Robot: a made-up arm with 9 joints. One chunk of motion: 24 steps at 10 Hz.
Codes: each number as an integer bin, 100 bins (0 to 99) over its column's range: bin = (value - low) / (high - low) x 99, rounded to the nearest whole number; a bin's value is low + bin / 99 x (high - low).
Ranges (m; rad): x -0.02..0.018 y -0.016..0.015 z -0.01..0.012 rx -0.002..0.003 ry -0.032..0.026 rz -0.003..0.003
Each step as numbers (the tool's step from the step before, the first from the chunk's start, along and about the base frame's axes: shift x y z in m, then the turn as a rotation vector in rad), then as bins.
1 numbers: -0.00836 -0.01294 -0.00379 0.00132 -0.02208 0.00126
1 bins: 30 10 28 66 17 70
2 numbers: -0.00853 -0.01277 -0.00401 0.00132 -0.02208 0.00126
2 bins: 30 10 27 66 17 70
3 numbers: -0.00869 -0.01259 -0.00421 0.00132 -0.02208 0.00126
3 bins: 29 11 26 66 17 70
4 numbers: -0.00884 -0.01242 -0.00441 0.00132 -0.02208 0.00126
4 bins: 29 11 25 66 17 70
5 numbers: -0.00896 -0.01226 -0.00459 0.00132 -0.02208 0.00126
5 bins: 29 12 24 66 17 70
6 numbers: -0.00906 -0.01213 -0.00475 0.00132 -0.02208 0.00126
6 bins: 29 12 24 66 17 70
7 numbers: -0.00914 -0.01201 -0.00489 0.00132 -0.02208 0.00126
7 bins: 28 13 23 66 17 70
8 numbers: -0.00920 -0.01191 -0.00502 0.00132 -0.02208 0.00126
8 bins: 28 13 22 66 17 70
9 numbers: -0.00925 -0.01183 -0.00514 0.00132 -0.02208 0.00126
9 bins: 28 13 22 66 17 70
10 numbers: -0.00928 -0.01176 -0.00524 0.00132 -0.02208 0.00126
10 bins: 28 14 21 66 17 70
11 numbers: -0.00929 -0.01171 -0.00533 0.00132 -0.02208 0.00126
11 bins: 28 14 21 66 17 70
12 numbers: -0.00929 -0.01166 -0.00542 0.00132 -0.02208 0.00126
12 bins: 28 14 21 66 17 70
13 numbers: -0.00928 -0.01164 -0.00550 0.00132 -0.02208 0.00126
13 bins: 28 14 20 66 17 70
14 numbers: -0.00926 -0.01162 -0.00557 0.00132 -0.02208 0.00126
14 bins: 28 14 20 66 17 70
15 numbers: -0.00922 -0.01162 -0.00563 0.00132 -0.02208 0.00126
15 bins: 28 14 20 66 17 70
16 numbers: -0.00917 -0.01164 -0.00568 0.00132 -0.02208 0.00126
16 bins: 28 14 19 66 17 70
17 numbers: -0.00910 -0.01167 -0.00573 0.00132 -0.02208 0.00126
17 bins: 28 14 19 66 17 70
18 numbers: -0.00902 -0.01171 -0.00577 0.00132 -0.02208 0.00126
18 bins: 29 14 19 66 17 70
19 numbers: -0.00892 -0.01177 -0.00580 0.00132 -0.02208 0.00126
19 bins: 29 14 19 66 17 70
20 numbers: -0.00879 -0.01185 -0.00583 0.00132 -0.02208 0.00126
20 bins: 29 13 19 66 17 70
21 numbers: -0.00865 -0.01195 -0.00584 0.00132 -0.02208 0.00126
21 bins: 30 13 19 66 17 70
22 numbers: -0.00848 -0.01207 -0.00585 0.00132 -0.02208 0.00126
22 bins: 30 13 19 66 17 70
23 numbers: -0.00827 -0.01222 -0.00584 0.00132 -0.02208 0.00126
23 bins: 31 12 19 66 17 70
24 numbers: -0.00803 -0.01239 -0.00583 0.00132 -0.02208 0.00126
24 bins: 31 12 19 66 17 70
